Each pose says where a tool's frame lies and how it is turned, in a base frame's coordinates. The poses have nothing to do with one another.
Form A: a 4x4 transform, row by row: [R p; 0 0 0 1], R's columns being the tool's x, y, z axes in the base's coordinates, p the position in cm. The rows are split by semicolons.
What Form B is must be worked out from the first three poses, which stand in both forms.
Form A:
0.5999 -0.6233 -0.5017 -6.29; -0.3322 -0.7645 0.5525 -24.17; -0.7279 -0.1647 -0.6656 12.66; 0 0 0 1
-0.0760 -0.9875 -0.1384 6.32; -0.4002 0.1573 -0.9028 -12.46; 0.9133 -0.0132 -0.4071 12.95; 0 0 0 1
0.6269 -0.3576 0.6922 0.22; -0.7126 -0.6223 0.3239 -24.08; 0.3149 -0.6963 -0.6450 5.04; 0 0 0 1
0.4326 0.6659 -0.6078 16.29; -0.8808 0.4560 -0.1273 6.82; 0.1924 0.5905 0.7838 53.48; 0 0 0 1
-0.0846 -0.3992 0.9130 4.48; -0.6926 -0.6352 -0.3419 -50.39; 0.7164 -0.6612 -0.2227 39.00; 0 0 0 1
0.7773 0.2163 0.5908 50.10; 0.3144 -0.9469 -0.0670 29.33; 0.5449 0.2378 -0.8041 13.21; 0 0 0 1
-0.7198 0.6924 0.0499 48.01; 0.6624 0.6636 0.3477 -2.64; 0.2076 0.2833 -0.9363 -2.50; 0 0 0 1
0.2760 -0.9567 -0.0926 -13.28; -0.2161 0.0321 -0.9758 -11.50; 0.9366 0.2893 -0.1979 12.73; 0 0 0 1
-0.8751 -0.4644 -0.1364 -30.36; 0.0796 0.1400 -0.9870 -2.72; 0.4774 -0.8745 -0.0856 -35.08; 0 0 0 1
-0.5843 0.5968 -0.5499 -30.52; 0.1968 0.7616 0.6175 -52.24; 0.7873 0.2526 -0.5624 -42.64; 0 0 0 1
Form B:
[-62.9 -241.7 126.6 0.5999 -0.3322 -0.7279 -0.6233 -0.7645 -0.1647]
[63.2 -124.6 129.5 -0.0760 -0.4002 0.9133 -0.9875 0.1573 -0.0132]
[2.2 -240.8 50.4 0.6269 -0.7126 0.3149 -0.3576 -0.6223 -0.6963]
[162.9 68.2 534.8 0.4326 -0.8808 0.1924 0.6659 0.4560 0.5905]
[44.8 -503.9 390.0 -0.0846 -0.6926 0.7164 -0.3992 -0.6352 -0.6612]
[501.0 293.3 132.1 0.7773 0.3144 0.5449 0.2163 -0.9469 0.2378]
[480.1 -26.4 -25.0 -0.7198 0.6624 0.2076 0.6924 0.6636 0.2833]
[-132.8 -115.0 127.3 0.2760 -0.2161 0.9366 -0.9567 0.0321 0.2893]
[-303.6 -27.2 -350.8 -0.8751 0.0796 0.4774 -0.4644 0.1400 -0.8745]
[-305.2 -522.4 -426.4 -0.5843 0.1968 0.7873 0.5968 0.7616 0.2526]

